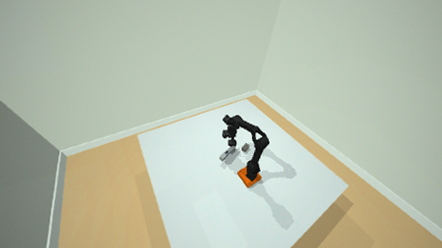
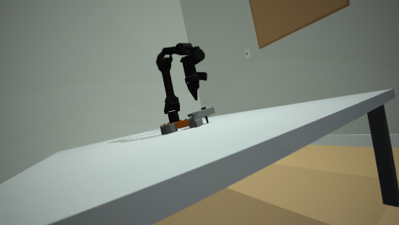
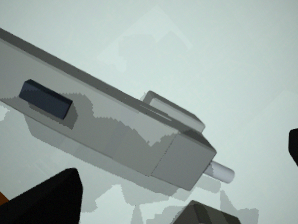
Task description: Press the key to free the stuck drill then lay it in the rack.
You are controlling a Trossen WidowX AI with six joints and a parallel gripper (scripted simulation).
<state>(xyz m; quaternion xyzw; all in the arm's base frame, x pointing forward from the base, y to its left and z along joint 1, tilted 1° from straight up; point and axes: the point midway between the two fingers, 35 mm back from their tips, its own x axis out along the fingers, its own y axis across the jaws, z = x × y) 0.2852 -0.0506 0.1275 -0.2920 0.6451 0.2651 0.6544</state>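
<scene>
Right now my gripper tip is 80 mm above the drill, 20 mm to the left of it and 20 mm past it. The rest, counted from my gripper tip: rack 130 mm to the right, 110 mm below, 80 mm behind.
</scene>
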